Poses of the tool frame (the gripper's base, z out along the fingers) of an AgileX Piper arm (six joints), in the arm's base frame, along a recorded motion.
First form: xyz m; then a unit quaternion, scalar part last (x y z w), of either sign.
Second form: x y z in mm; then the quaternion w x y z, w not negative. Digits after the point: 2 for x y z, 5 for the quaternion.
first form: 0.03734, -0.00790, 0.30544, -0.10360, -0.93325, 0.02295, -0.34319
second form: 37.34, -7.90, 305.44, 0.34319, 0.10360, 0.93325, -0.02295
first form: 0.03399, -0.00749, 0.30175, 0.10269, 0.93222, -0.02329, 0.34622
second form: 33.99, -7.49, 301.75, 0.34622, 0.10269, 0.93222, -0.02329
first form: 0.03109, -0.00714, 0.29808, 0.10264, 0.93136, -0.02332, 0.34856
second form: 31.09, -7.14, 298.08, 0.34856, 0.10264, 0.93136, -0.02332
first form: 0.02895, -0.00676, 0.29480, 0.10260, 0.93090, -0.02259, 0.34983
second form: 28.95, -6.76, 294.80, 0.34983, 0.10260, 0.93090, -0.02259
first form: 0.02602, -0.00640, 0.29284, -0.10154, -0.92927, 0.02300, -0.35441
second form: 26.02, -6.40, 292.84, 0.35441, 0.10154, 0.92927, -0.02300
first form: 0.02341, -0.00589, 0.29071, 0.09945, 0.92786, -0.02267, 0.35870
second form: 23.41, -5.89, 290.71, 0.35870, 0.09945, 0.92786, -0.02267
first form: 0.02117, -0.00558, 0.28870, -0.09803, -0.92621, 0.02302, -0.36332
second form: 21.17, -5.58, 288.70, 0.36332, 0.09803, 0.92621, -0.02302
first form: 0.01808, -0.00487, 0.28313, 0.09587, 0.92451, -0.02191, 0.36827
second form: 18.08, -4.87, 283.13, 0.36827, 0.09587, 0.92451, -0.02191
